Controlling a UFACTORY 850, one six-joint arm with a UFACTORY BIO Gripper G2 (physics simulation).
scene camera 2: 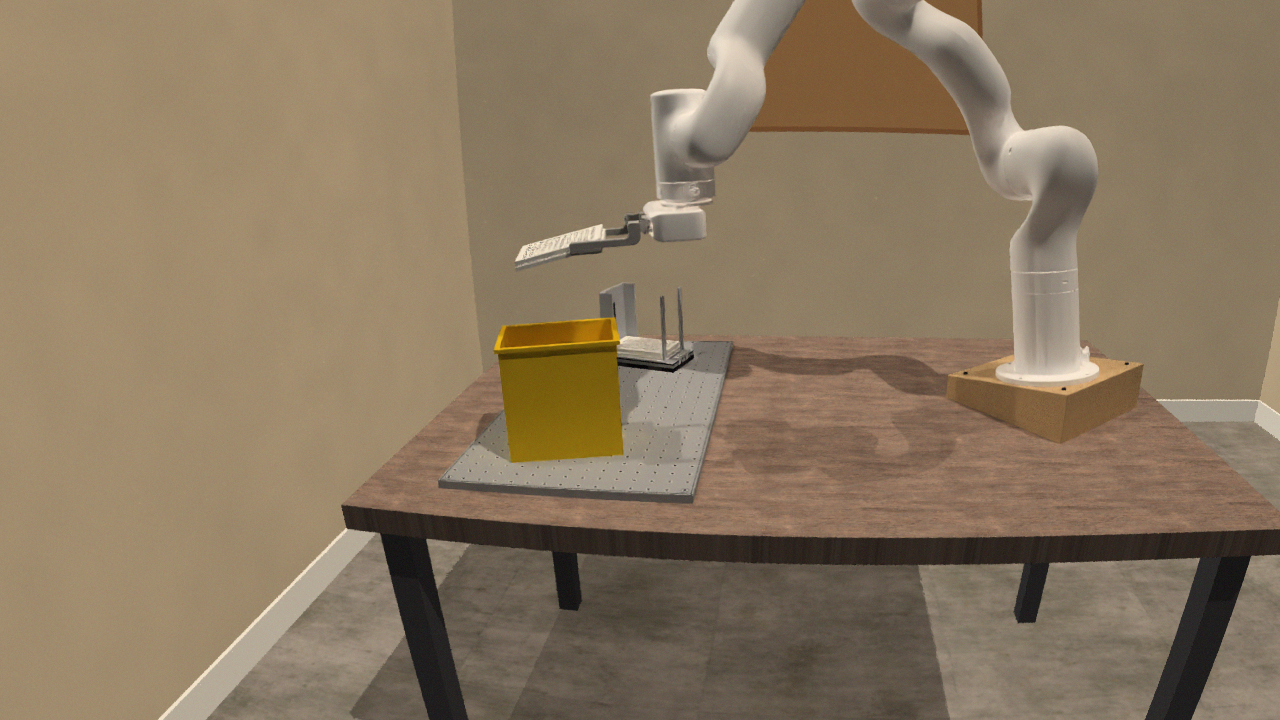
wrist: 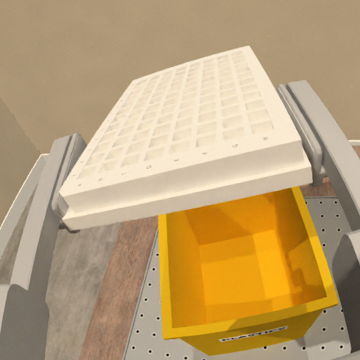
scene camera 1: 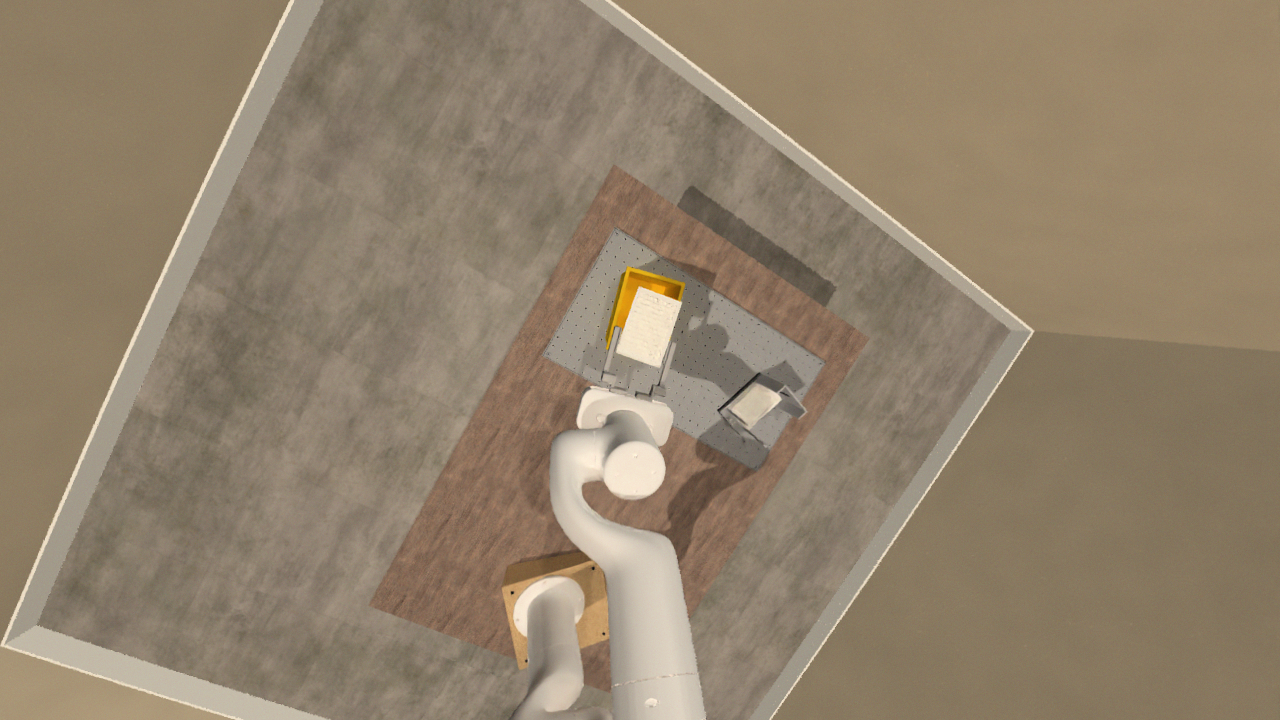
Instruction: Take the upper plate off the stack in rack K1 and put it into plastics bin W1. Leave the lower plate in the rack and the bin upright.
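Note:
My gripper (scene camera 1: 642, 342) (scene camera 2: 586, 248) (wrist: 186, 157) is shut on the upper plate (scene camera 1: 650, 324) (scene camera 2: 562, 242) (wrist: 187, 115), a cream well plate held by its two long sides. The plate is tilted, its far end lower, and is well above the bin's rim. The yellow plastics bin W1 (scene camera 1: 644, 282) (scene camera 2: 562, 402) (wrist: 240, 270) stands upright; its inside looks empty in the wrist view. In scene camera 1 the plate hides much of its opening. The lower plate (scene camera 1: 753, 404) (scene camera 2: 646, 347) lies in rack K1 (scene camera 1: 791, 400) (scene camera 2: 629, 308).
The bin and rack stand on a grey perforated board (scene camera 1: 581, 322) (scene camera 2: 662, 456) (wrist: 145, 305) on the brown table (scene camera 1: 501, 483) (scene camera 2: 832, 483). The rack has a raised back panel and thin upright posts. The arm's wooden base block (scene camera 1: 590, 626) (scene camera 2: 1096, 402) is at the table's other side.

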